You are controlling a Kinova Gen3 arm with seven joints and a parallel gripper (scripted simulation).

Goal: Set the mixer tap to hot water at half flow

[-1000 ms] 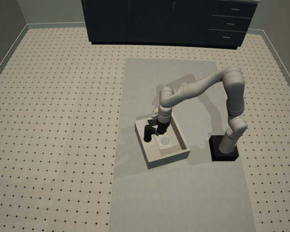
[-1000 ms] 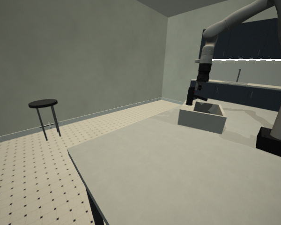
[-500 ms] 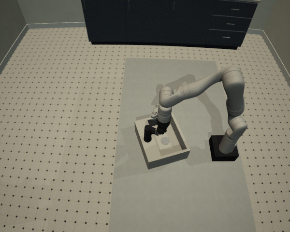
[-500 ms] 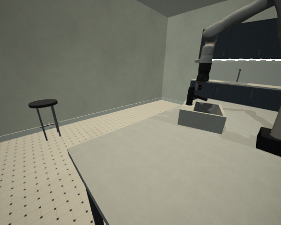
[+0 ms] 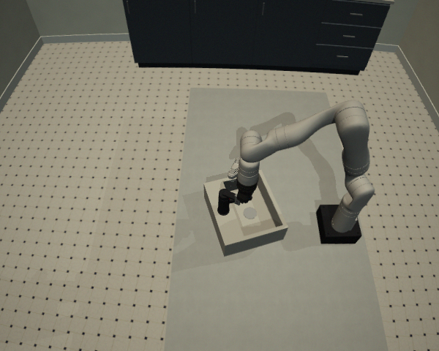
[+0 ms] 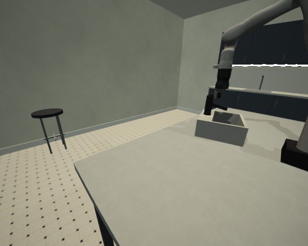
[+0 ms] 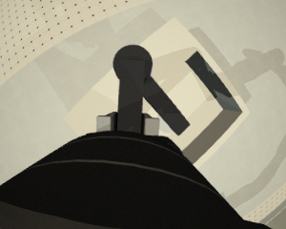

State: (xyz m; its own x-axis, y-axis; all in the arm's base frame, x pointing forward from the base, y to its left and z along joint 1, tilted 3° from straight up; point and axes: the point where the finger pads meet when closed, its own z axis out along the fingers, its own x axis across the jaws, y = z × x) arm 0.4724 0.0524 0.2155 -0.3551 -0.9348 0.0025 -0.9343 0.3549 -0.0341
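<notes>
The lever is 2 cm ahead of my hand and 1 cm to the right of it. From my hand the other things lie so: sink basin (4 cm behind, 7 cm to the right, 24 cm below).
</notes>
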